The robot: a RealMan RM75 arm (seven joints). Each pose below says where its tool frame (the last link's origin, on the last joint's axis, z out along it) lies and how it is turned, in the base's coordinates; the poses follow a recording.
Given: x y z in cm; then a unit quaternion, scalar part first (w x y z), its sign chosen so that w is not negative.
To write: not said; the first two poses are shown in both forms.
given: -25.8 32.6 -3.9 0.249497 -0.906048 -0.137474 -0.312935
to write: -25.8 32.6 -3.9 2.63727 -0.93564 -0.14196 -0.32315
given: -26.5 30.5 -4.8 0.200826 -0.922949 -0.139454 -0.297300
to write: -26.5 30.5 -4.8 2.73719 -0.94214 -0.14235 -0.30348
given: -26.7 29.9 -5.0 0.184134 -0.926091 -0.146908 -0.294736
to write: -26.7 29.9 -5.0 2.77121 -0.94220 -0.14946 -0.29986
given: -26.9 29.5 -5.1 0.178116 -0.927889 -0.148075 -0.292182
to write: -26.9 29.5 -5.1 2.78345 -0.94297 -0.15048 -0.29693
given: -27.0 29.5 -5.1 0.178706 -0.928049 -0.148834 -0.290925
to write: -27.0 29.5 -5.1 2.78225 -0.94323 -0.15127 -0.29568
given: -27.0 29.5 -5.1 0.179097 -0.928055 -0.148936 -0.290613
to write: -27.0 29.5 -5.1 2.78146 -0.94331 -0.15138 -0.29539
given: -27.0 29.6 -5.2 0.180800 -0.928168 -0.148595 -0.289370
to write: -27.0 29.6 -5.2 2.77799 -0.94372 -0.15108 -0.29422
